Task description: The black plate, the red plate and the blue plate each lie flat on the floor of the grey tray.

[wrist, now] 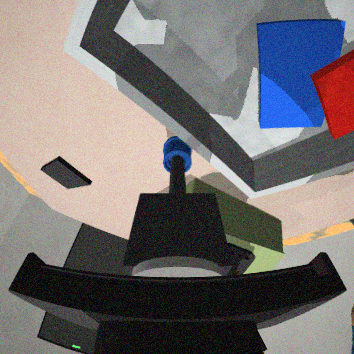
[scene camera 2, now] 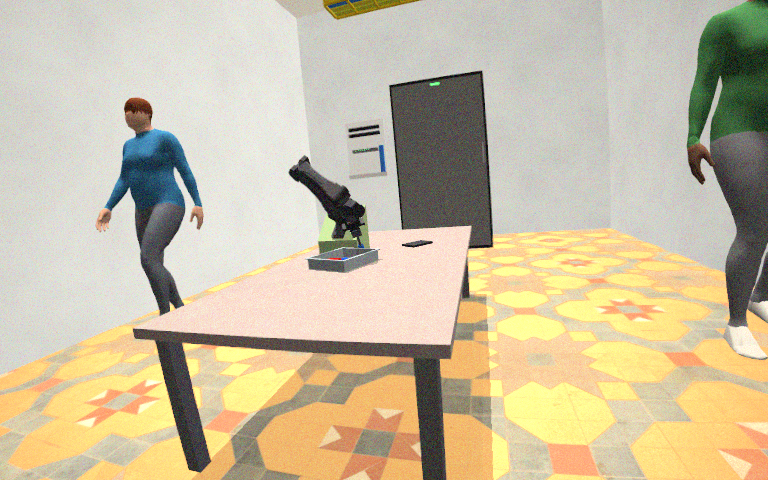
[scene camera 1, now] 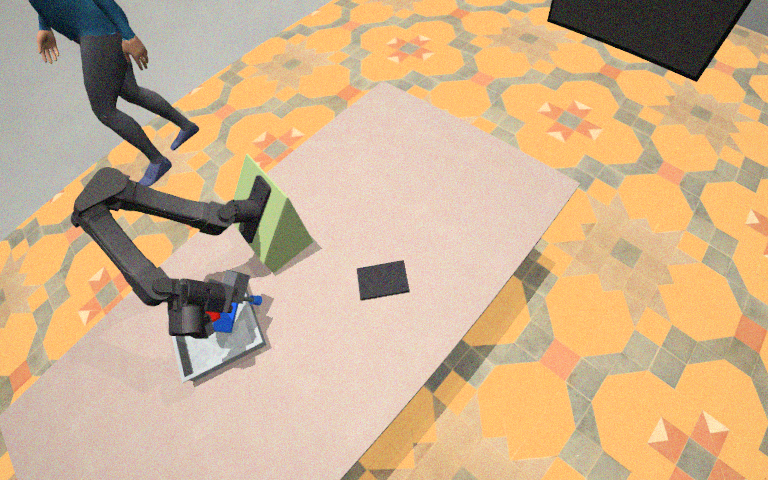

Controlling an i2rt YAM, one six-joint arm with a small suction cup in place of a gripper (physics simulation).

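The wrist view shows my suction cup too, and my suction cup holds nothing. It is 12 cm from the middle of a blue plate. A black plate rests on the table, and I can also see a red plate and a grey tray.
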